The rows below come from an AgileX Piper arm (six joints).
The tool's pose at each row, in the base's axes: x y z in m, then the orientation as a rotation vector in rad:
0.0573 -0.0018 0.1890 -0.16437 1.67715 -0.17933
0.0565 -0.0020 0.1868 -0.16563 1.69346 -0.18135
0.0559 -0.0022 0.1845 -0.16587 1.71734 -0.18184
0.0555 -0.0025 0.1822 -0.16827 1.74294 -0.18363
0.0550 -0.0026 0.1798 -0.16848 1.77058 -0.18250
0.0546 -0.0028 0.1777 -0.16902 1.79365 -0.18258
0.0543 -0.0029 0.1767 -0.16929 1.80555 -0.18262
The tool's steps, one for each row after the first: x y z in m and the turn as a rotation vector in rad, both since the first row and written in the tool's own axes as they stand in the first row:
0.0023 0.0003 -0.0005 -0.00122 0.01635 -0.00168
0.0046 0.0006 -0.0009 -0.00367 0.04007 -0.00165
0.0070 0.0008 -0.0010 -0.00673 0.06557 -0.00377
0.0094 0.0012 -0.0012 -0.01061 0.09285 -0.00273
0.0115 0.0014 -0.0014 -0.01339 0.11571 -0.00272
0.0125 0.0016 -0.0016 -0.01483 0.12751 -0.00272

